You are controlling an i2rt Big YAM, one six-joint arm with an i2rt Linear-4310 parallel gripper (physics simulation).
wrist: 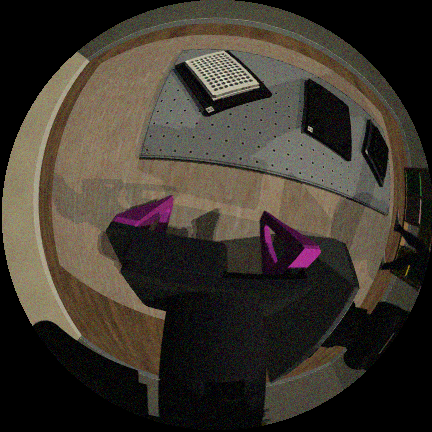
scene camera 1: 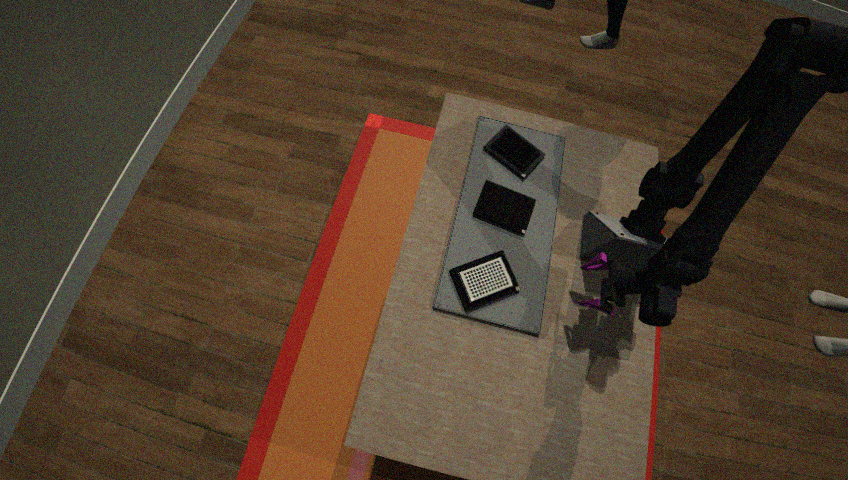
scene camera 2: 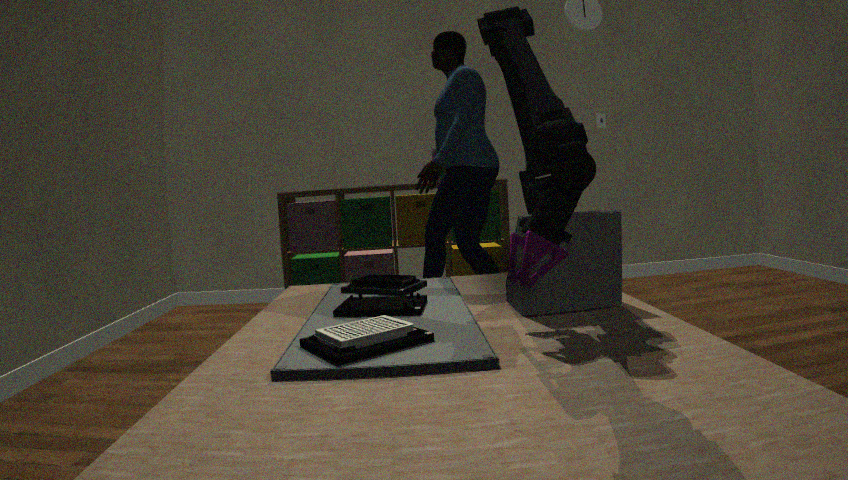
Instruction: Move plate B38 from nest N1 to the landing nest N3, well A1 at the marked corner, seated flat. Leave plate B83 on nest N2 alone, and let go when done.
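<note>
A white well plate point(scene camera 1: 486, 279) point(scene camera 2: 364, 331) point(wrist: 222, 74) sits in a black nest point(scene camera 1: 461, 295) point(scene camera 2: 380, 349) point(wrist: 225, 104) at the board's near end in scene camera 2. The middle black nest point(scene camera 1: 504, 208) point(scene camera 2: 380, 306) point(wrist: 327, 120) looks flat and dark. The far black nest point(scene camera 1: 513, 150) point(scene camera 2: 383, 282) point(wrist: 376, 152) shows a darker inner rectangle; whether it holds a dark plate is unclear. Plate and nest names are unreadable. Each nest has a small white corner mark. My gripper point(scene camera 1: 586, 282) point(scene camera 2: 523, 280) point(wrist: 218, 207) is open and empty, beside the board, above the table.
The nests stand on a grey perforated board point(scene camera 1: 535, 267) point(scene camera 2: 458, 353) point(wrist: 240, 135) on the wooden table point(scene camera 1: 452, 380) point(scene camera 2: 357, 428) point(wrist: 110, 135). A grey block point(scene camera 2: 595, 267) stands behind the gripper in scene camera 2. A person point(scene camera 2: 467, 118) stands beyond the table, before a shelf unit point(scene camera 2: 282, 237).
</note>
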